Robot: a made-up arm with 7 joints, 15 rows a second.
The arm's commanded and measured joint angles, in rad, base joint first. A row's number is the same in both.
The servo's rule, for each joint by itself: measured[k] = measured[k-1] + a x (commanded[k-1-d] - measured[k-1]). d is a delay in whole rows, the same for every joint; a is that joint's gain. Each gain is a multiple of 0.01, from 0.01 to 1. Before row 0 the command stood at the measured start. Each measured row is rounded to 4 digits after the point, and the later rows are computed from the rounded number. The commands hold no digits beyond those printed.
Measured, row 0:
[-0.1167 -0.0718 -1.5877 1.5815 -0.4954 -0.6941 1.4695]
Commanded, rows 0 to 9:
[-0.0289 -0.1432 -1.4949 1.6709 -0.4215 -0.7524 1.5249]
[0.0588 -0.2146 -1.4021 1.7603 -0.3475 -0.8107 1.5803]
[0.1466 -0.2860 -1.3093 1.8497 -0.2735 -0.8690 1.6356]
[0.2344 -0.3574 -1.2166 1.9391 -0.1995 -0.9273 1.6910]
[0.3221 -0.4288 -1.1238 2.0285 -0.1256 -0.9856 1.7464]
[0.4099 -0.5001 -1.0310 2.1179 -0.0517 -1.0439 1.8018]
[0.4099 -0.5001 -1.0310 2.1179 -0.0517 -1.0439 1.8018]
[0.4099 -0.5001 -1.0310 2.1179 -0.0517 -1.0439 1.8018]
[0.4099 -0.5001 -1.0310 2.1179 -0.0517 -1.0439 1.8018]
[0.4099 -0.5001 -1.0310 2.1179 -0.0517 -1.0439 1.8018]
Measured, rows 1 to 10:
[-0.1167 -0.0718 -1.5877 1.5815 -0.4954 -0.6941 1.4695]
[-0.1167 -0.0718 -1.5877 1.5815 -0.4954 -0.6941 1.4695]
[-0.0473 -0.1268 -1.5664 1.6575 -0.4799 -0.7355 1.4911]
[0.0365 -0.1944 -1.5286 1.7449 -0.4521 -0.7889 1.5259]
[0.1235 -0.2649 -1.4782 1.8340 -0.4146 -0.8458 1.5687]
[0.2111 -0.3361 -1.4180 1.9233 -0.3694 -0.9037 1.6164]
[0.2988 -0.4075 -1.3503 2.0127 -0.3182 -0.9618 1.6671]
[0.3866 -0.4788 -1.2769 2.1021 -0.2622 -1.0201 1.7196]
[0.4050 -0.4952 -1.2203 2.1155 -0.2180 -1.0370 1.7517]
[0.4089 -0.4990 -1.1768 2.1175 -0.1831 -1.0419 1.7712]
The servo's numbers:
d 2
a 0.79 0.77 0.23 0.85 0.21 0.71 0.39

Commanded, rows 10 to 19:
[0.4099 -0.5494 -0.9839 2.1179 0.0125 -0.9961 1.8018]
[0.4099 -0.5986 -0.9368 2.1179 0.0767 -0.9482 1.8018]
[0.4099 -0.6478 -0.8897 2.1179 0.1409 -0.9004 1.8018]
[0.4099 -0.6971 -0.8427 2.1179 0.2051 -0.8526 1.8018]
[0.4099 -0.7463 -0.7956 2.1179 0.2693 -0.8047 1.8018]
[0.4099 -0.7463 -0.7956 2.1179 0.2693 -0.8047 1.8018]
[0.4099 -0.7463 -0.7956 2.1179 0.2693 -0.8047 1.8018]
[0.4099 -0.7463 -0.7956 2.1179 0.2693 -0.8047 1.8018]
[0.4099 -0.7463 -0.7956 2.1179 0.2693 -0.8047 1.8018]
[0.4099 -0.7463 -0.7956 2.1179 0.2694 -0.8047 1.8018]
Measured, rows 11 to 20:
[0.4097 -0.4998 -1.1433 2.1178 -0.1555 -1.0433 1.7831]
[0.4099 -0.5000 -1.1175 2.1179 -0.1337 -1.0437 1.7904]
[0.4099 -0.5380 -1.0868 2.1179 -0.1030 -1.0099 1.7948]
[0.4099 -0.5847 -1.0523 2.1179 -0.0653 -0.9661 1.7975]
[0.4099 -0.6333 -1.0149 2.1179 -0.0220 -0.9195 1.7992]
[0.4099 -0.6824 -0.9753 2.1179 0.0257 -0.8720 1.8002]
[0.4099 -0.7316 -0.9340 2.1179 0.0769 -0.8242 1.8008]
[0.4099 -0.7429 -0.9022 2.1179 0.1173 -0.8104 1.8012]
[0.4099 -0.7455 -0.8777 2.1179 0.1492 -0.8064 1.8014]
[0.4099 -0.7461 -0.8588 2.1179 0.1744 -0.8052 1.8016]

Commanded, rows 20 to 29:
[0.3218 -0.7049 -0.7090 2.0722 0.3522 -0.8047 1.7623]
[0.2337 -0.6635 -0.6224 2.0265 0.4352 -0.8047 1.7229]
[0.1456 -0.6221 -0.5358 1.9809 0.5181 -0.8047 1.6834]
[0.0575 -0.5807 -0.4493 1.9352 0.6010 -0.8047 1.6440]
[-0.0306 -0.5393 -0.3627 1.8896 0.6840 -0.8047 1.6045]
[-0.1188 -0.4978 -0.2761 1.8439 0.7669 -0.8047 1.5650]
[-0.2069 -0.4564 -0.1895 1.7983 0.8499 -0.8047 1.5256]
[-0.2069 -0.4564 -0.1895 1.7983 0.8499 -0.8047 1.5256]
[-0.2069 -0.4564 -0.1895 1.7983 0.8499 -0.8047 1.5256]
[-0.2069 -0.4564 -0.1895 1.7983 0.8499 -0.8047 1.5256]
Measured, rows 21 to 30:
[0.4099 -0.7463 -0.8443 2.1179 0.1943 -0.8048 1.8017]
[0.4099 -0.7463 -0.8331 2.1179 0.2101 -0.8047 1.8017]
[0.3403 -0.7144 -0.8046 2.0791 0.2399 -0.8047 1.7863]
[0.2561 -0.6752 -0.7627 2.0344 0.2809 -0.8047 1.7616]
[0.1688 -0.6343 -0.7105 1.9889 0.3307 -0.8047 1.7311]
[0.0809 -0.5930 -0.6504 1.9433 0.3875 -0.8047 1.6971]
[-0.0072 -0.5517 -0.5842 1.8977 0.4498 -0.8047 1.6610]
[-0.0954 -0.5102 -0.5133 1.8520 0.5164 -0.8047 1.6236]
[-0.1835 -0.4688 -0.4388 1.8064 0.5864 -0.8047 1.5854]
[-0.2020 -0.4593 -0.3815 1.7995 0.6417 -0.8047 1.5621]

